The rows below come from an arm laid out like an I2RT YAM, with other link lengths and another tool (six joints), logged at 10 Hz.
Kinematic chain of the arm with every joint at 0, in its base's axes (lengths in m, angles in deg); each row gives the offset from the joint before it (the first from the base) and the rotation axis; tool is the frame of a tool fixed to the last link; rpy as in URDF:
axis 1: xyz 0 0 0.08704 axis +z
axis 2: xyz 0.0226 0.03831 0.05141 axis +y
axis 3: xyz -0.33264 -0.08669 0 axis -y
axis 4: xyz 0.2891 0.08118 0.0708 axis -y
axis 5: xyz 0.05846 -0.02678 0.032 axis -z
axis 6: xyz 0.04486 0 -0.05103 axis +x
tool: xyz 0.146 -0.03 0.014 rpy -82.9 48 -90
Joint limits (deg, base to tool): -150..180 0..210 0..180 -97..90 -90..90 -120..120
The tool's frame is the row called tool.
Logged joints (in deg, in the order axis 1, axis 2, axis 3, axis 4, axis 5, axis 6), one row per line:
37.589 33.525 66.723 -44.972 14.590 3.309
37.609 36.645 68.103 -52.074 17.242 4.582
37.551 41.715 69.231 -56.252 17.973 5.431
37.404 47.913 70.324 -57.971 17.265 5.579
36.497 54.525 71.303 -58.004 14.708 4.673
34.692 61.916 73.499 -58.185 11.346 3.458
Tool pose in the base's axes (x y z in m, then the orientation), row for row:
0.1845 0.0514 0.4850 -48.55 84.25 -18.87
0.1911 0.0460 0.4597 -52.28 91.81 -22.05
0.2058 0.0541 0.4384 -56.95 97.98 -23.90
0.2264 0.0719 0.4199 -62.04 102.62 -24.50
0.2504 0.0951 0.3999 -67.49 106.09 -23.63
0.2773 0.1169 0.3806 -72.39 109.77 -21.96
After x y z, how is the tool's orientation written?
As a rotation vector, in degrees.
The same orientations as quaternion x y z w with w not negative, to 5 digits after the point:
-0.37286 0.64702 -0.14492 0.64910
-0.39171 0.68788 -0.16521 0.58829
-0.41658 0.71671 -0.17483 0.53124
-0.44418 0.73471 -0.17541 0.48181
-0.47401 0.74511 -0.16596 0.43885
-0.49856 0.75601 -0.15124 0.39625

